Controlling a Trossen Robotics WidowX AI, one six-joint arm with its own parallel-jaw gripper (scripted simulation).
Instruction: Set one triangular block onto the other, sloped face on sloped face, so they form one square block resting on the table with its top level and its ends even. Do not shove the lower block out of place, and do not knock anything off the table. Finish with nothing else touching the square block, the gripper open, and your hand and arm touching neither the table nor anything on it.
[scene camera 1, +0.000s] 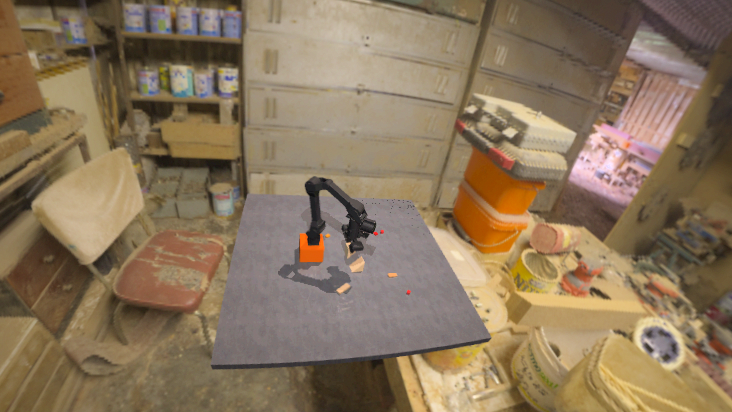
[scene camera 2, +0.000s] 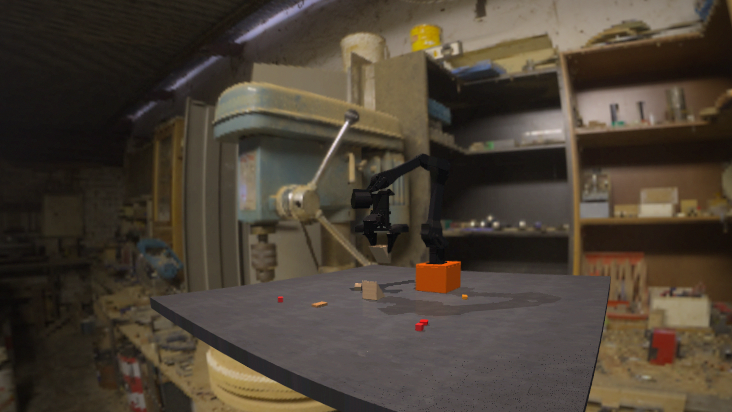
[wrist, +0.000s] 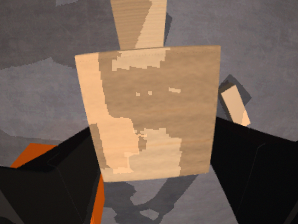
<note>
My gripper (scene camera 2: 381, 252) carries a tan triangular block (wrist: 151, 111).
My gripper also shows in the wrist view (wrist: 151, 124).
</note>
